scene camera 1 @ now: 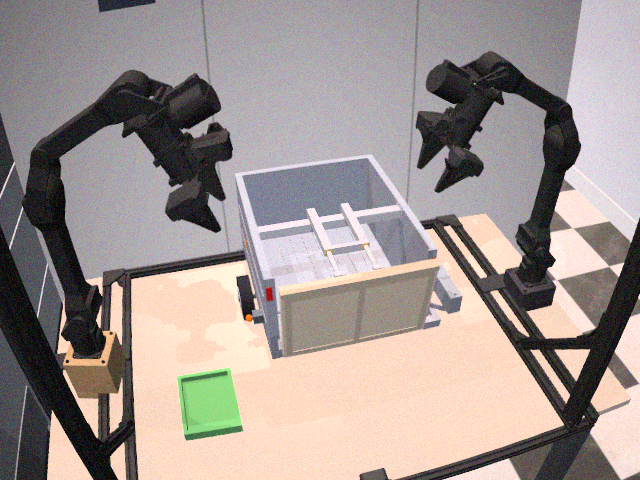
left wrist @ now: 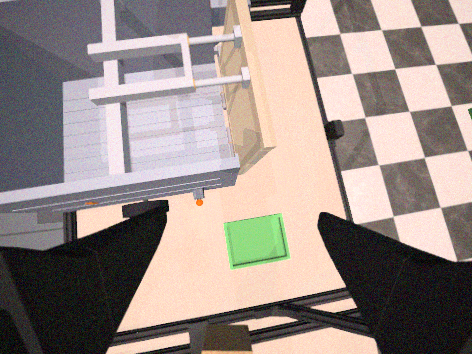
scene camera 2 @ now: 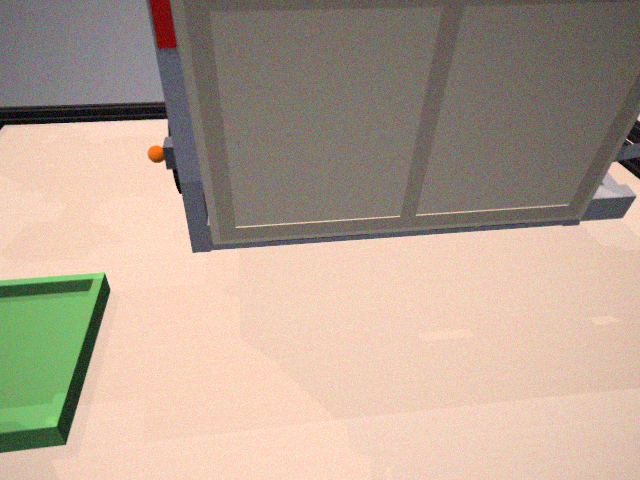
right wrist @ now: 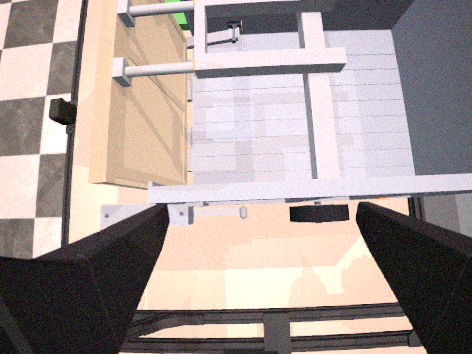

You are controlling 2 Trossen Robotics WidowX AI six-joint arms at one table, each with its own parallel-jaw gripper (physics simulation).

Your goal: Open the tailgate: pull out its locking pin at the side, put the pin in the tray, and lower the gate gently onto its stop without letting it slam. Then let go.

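Frame: origin at the left arm's base, x ahead, y left, z up, level; metres.
Seen in the pictures: left gripper, fingertip midpoint: (scene camera 1: 221, 214) (left wrist: 243, 216); right gripper, fingertip midpoint: (scene camera 1: 427, 179) (right wrist: 261, 211); left arm's base, origin of the base link: (scene camera 1: 89, 347); right arm's base, origin of the base link: (scene camera 1: 531, 277).
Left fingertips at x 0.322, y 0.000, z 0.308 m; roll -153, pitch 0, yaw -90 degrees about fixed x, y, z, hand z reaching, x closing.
Offsets run from my left fingertips to a thing's top centre. "pt": to the spot under its first point.
The tailgate (scene camera 1: 320, 320) (scene camera 2: 320, 113) (left wrist: 250, 100) (right wrist: 142, 125) stands upright, closed against the trailer's rear. The locking pin shows as an orange knob (scene camera 1: 249, 317) (scene camera 2: 155, 153) (left wrist: 199, 202) at a small grey bracket on the trailer's side, low near the rear corner; its shaft is hidden. The green tray @(0.075 m back, 0.067 m right, 0.395 m down) (scene camera 1: 209, 403) (scene camera 2: 41, 351) (left wrist: 256, 242) lies empty on the table, front left in scene camera 1. My left gripper (scene camera 1: 221, 214) (left wrist: 243, 216) is open and empty, high above the pin's side. My right gripper (scene camera 1: 429, 179) (right wrist: 261, 211) is open and empty, high beyond the trailer's right wall.
The grey trailer box @(pt 0.034 m ahead, 0.158 m left, 0.137 m down) (scene camera 1: 252, 227) (left wrist: 120, 182) stands on the table. A white frame @(pt 0.165 m ahead, 0.129 m left, 0.129 m down) (scene camera 1: 319, 229) (left wrist: 145, 90) (right wrist: 270, 62) spans its inside, with two rods reaching to the gate. A black wheel @(0.003 m back, 0.207 m left, 0.313 m down) (scene camera 1: 245, 297) is near the pin. A grey block @(pt 0.399 m ahead, 0.001 m left, 0.193 m down) (scene camera 1: 448, 291) stands out at the trailer's right.
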